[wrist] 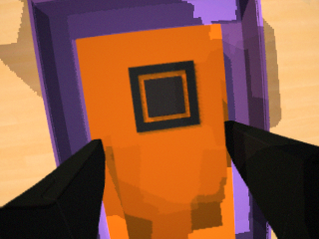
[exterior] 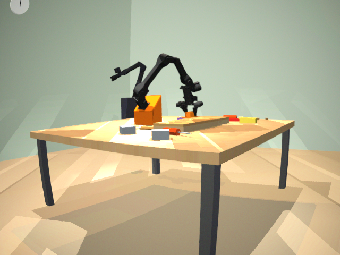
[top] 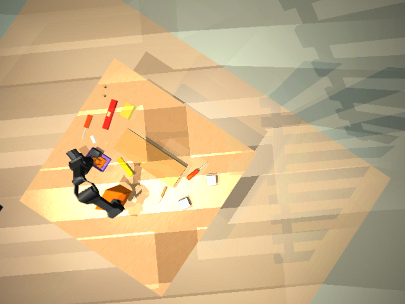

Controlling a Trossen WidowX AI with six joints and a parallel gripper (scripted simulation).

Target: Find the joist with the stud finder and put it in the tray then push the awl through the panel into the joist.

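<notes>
Right now my gripper tip is 1 cm to the right of the orange stud finder and 2 cm below it. The rest, counted from my gripper tip: purple tray (1 cm to the right, 2 cm below); yellow bar (8 cm ahead, 21 cm to the right, 2 cm below); red level (33 cm ahead, 12 cm to the left, 2 cm below).
</notes>
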